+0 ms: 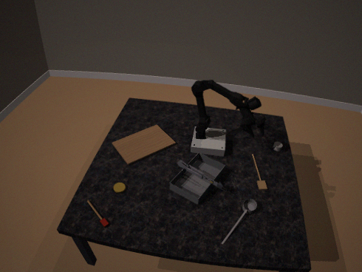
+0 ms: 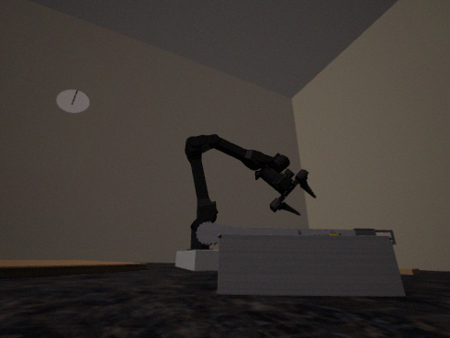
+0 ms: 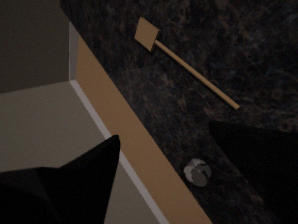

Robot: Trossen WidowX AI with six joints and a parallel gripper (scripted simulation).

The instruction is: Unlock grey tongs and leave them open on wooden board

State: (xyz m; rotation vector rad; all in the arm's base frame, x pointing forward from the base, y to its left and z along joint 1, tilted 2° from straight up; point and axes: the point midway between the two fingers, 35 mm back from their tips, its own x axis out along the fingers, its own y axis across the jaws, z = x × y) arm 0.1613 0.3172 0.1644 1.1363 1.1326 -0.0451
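The roasting tin is 360 mm to the right of my gripper tip, 180 mm below it and 170 mm ahead of it. Round my gripper tip: red-headed spatula (880 mm to the right, 460 mm ahead, 200 mm below); wooden board (710 mm to the right, 200 mm below, 130 mm behind); yellow disc (810 mm to the right, 250 mm ahead, 190 mm below).
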